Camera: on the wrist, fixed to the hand. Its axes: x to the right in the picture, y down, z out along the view.
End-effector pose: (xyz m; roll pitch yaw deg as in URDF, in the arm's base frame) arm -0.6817 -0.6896 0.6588 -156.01 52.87 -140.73
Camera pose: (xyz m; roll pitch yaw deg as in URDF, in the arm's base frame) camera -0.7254 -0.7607 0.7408 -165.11 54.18 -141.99
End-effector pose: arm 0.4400 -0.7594 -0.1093 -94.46 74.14 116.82
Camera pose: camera 0.4850 -0.6584 -0.0710 -99.47 75.39 120.01
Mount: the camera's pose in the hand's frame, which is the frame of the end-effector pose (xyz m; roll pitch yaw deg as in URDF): -0.0178 -0.0707 -0.0915 -8.09 -0.90 1.21
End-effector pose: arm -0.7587 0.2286 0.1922 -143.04 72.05 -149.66
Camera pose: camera -0.8481 0.1745 0.2448 -152.55 73.49 -151.16
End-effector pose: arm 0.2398 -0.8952 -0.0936 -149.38 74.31 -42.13
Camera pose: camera 0.3277 -0.9555 -0.0454 -159.74 75.69 -44.49
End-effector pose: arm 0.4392 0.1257 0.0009 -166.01 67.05 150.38
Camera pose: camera 0.3375 0.1300 0.0586 -176.47 68.20 147.80
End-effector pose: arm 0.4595 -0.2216 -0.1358 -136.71 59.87 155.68
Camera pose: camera 0.3816 -0.1740 -0.0626 -145.27 61.35 155.13
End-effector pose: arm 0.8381 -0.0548 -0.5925 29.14 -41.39 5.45
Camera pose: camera 0.9017 -0.0660 -0.6901 20.49 -42.76 6.29
